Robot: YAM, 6 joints.
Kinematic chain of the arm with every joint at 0, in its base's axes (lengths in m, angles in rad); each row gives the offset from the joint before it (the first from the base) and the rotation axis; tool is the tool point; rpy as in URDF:
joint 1: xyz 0 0 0.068 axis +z
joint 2: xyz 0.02 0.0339 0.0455 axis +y
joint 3: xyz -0.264 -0.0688 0 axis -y
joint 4: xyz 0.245 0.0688 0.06 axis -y
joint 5: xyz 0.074 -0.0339 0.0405 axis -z
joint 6: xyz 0.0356 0 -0.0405 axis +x
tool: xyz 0 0 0 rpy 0 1.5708 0
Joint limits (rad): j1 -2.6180..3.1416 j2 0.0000..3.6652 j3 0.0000..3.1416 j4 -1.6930..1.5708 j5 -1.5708..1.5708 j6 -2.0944..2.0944
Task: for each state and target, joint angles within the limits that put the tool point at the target. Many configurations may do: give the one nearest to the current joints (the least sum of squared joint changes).
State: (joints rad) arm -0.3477 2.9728 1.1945 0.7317 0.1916 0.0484
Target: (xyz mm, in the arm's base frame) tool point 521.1 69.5 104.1
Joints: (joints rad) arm 0.1433 2.4621 1.5149 0.8423 0.1588 0.0484
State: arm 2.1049 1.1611 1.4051 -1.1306 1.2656 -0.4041
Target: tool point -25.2 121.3 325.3
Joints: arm 2.0506 0.8889 1.0026 -1.3388 1.2377 -0.4041
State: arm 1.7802 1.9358 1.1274 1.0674 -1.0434 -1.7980
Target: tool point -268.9 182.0 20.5
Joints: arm 2.4491 2.2607 0.6944 0.9551 -1.0916 -1.7980
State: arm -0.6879 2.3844 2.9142 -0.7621 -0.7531 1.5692
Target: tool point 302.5 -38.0 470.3
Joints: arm -0.2057 1.7580 2.3075 -1.5099 -0.7627 1.5692
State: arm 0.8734 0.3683 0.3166 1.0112 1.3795 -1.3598
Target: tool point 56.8 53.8 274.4
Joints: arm 1.2215 0.2887 0.1437 1.0162 1.3810 -1.3598
